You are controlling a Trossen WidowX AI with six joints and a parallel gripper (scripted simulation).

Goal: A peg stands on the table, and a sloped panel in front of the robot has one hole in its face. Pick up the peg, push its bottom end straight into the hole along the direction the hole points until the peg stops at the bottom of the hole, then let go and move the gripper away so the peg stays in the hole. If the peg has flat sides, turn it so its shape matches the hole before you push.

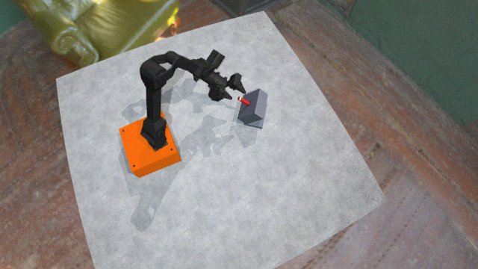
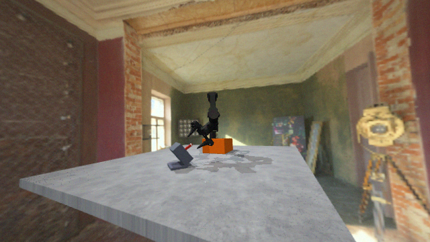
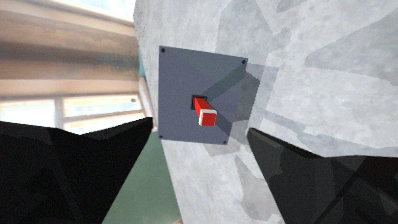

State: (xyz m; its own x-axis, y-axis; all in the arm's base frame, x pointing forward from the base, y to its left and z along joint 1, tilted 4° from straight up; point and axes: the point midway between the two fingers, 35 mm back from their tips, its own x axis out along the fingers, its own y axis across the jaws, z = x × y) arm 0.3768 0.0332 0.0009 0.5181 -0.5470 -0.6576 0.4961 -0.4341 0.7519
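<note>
Right now my gripper tip is 1 cm short of the red square peg, 2 cm to the left of it and 2 cm above it. Also, from my gripper tip: grey sloped panel: 5 cm ahead, 5 cm to the right, 5 cm below.
</note>
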